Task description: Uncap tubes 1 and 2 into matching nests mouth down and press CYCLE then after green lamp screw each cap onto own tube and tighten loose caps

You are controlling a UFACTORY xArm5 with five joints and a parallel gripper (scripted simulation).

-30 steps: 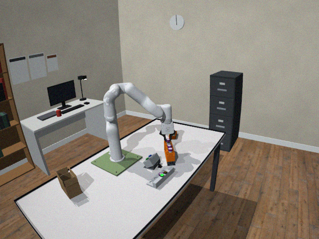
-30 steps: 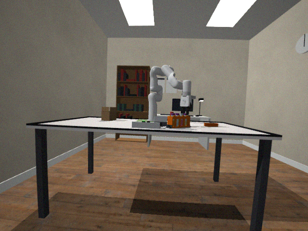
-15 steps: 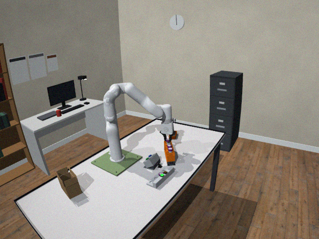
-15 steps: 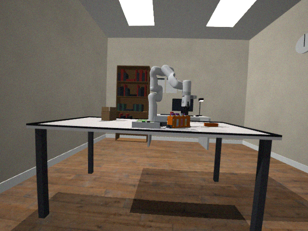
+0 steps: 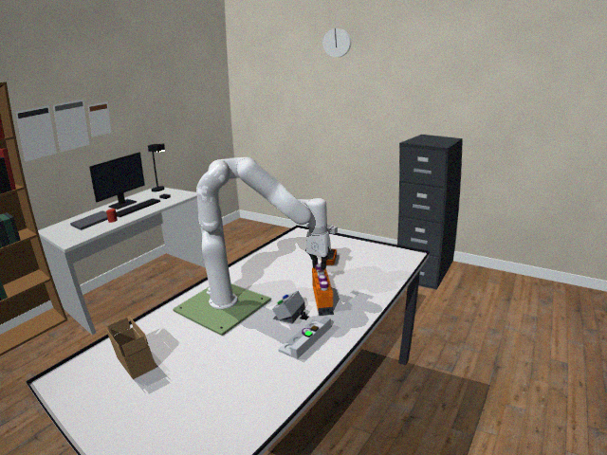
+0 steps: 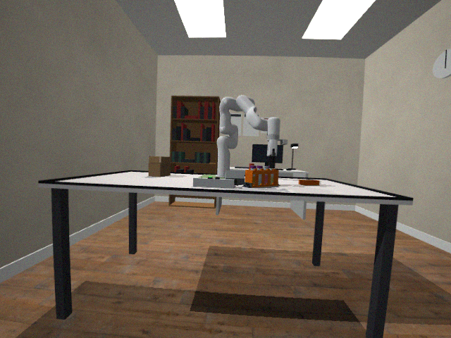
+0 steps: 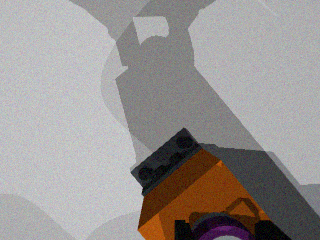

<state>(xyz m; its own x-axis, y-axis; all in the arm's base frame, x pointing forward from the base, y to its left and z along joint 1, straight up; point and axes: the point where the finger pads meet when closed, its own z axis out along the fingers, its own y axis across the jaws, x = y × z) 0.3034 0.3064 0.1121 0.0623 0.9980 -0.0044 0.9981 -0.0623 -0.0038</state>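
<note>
My gripper is now 10 mm above the purple cap marked 1. From my hand the other things lie so: grey key housing (20 mm behind, 230 mm to the right, 70 mm below); then cap 4 (90 mm ahead, 130 mm to the right, 10 mm below); then blue cycle key (40 mm behind, 210 mm to the right, 60 mm below).
</note>
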